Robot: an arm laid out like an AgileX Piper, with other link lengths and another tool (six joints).
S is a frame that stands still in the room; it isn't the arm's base.
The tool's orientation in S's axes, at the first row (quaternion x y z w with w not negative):
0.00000, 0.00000, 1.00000, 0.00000
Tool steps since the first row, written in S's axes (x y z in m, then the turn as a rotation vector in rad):
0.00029, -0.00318, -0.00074, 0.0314, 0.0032, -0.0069
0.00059, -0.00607, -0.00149, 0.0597, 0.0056, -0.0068
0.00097, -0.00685, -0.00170, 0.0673, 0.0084, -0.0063
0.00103, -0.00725, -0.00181, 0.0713, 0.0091, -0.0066
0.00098, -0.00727, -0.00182, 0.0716, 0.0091, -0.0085
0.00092, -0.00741, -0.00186, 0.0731, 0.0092, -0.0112
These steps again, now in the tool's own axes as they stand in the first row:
-0.00029, 0.00318, -0.00074, -0.0314, -0.0032, -0.0069
-0.00059, 0.00607, -0.00149, -0.0597, -0.0056, -0.0068
-0.00097, 0.00685, -0.00170, -0.0673, -0.0084, -0.0063
-0.00103, 0.00725, -0.00181, -0.0713, -0.0091, -0.0066
-0.00098, 0.00727, -0.00182, -0.0716, -0.0091, -0.0085
-0.00092, 0.00741, -0.00186, -0.0731, -0.0092, -0.0112

